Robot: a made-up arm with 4 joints.
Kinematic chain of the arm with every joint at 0, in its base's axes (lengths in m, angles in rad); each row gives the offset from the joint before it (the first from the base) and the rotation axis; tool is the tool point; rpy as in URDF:
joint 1: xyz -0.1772 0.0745 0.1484 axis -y
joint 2: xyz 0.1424 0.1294 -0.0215 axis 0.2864 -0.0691 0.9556
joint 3: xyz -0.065 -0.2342 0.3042 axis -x
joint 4: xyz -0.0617 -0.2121 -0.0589 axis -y
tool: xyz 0.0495 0.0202 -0.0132 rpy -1.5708 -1.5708 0
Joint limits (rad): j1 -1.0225..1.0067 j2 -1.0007..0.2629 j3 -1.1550..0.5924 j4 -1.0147..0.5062
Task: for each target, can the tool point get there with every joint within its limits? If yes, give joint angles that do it. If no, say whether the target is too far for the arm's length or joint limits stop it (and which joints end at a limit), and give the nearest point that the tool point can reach.
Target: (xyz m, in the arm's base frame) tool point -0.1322 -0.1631 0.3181
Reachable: yes | joints -0.1726 -0.1472 -0.4090 0.3784
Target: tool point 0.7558 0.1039 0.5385
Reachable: no: too far | nearest point 0.1156 0.1179 0.5228 | short by 0.641 m
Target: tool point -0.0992 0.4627 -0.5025
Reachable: no: joint limits stop it (at a limit: joint 1, joint 2, joint 4) | nearest point -0.3315 0.1798 0.1259 | short by 0.727 m
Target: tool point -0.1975 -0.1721 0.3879
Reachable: yes | joints -0.1457 -0.2745 0.0799 -0.6426
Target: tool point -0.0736 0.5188 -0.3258
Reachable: no: joint limits stop it (at a limit: joint 1, joint 2, joint 3, joint 4) | nearest point -0.3111 0.1973 0.1433 | short by 0.616 m
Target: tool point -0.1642 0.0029 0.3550
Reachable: yes | joints -0.6174 -0.6774 -0.6693 0.1498
